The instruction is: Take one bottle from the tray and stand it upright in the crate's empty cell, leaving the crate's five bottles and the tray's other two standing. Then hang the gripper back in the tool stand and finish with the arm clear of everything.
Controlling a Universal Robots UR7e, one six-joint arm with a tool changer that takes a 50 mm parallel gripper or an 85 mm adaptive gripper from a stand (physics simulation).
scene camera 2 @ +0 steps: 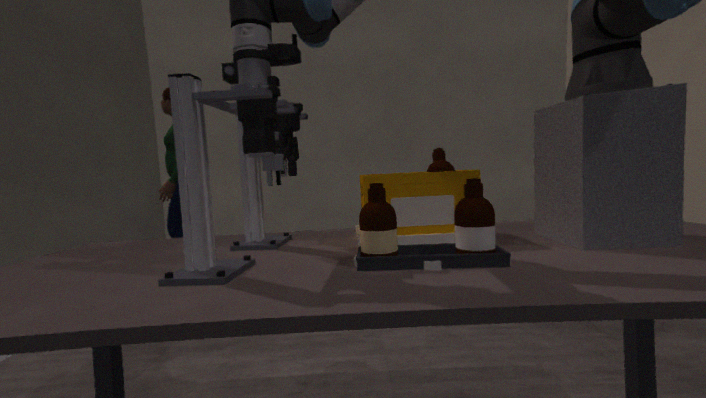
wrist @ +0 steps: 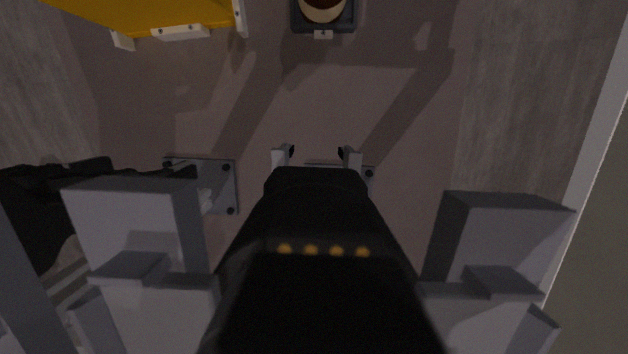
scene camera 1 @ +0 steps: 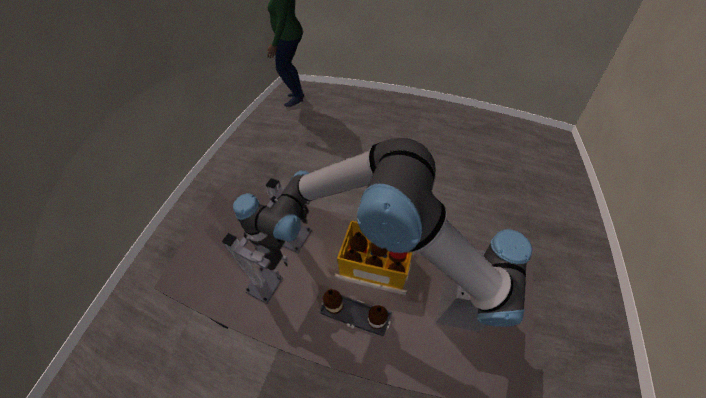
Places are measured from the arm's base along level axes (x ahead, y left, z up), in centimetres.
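Pixels of known places: arm's base at its link origin: (scene camera 2: pixel 606 97).
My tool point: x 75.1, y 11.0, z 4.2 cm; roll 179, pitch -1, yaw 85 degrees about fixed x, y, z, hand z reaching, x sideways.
Note:
Ahead of a thing's pixels: the offset from my tool point to its top centre.
My gripper (scene camera 2: pixel 274 181) (wrist: pixel 316 151) is open and empty, fingers pointing down. It is at the end of the arm, between the fork arms of the near tool stand (scene camera 2: pixel 192 175) (scene camera 1: pixel 252 267). Whether its weight rests on the fork I cannot tell. The yellow crate @(dz -18.6, dx -34.0, dy -21.1 cm) (scene camera 1: pixel 346 268) (scene camera 2: pixel 420 185) (wrist: pixel 150 17) holds several brown bottles and something red, partly hidden by the arm in scene camera 1. The dark tray @(dz -33.5, dx -32.4, dy +2.9 cm) (scene camera 1: pixel 355 315) (scene camera 2: pixel 395 262) (wrist: pixel 345 28) bears two upright bottles: a cream-labelled one @(dz -20.1, dx -22.9, dy +2.2 cm) (scene camera 1: pixel 332 301) (scene camera 2: pixel 378 220) (wrist: pixel 322 11) and a white-labelled one @(dz -20.1, dx -41.6, dy +3.1 cm) (scene camera 1: pixel 378 316) (scene camera 2: pixel 474 215), with a gap between them.
A second stand (scene camera 2: pixel 254 200) (wrist: pixel 220 187) behind bears a dark adaptive gripper (scene camera 2: pixel 290 145) (wrist: pixel 45 190), close beside mine. The grey pedestal (scene camera 2: pixel 632 165) stands right of the crate. A person (scene camera 1: pixel 286 30) (scene camera 2: pixel 170 155) in green stands beyond the table.

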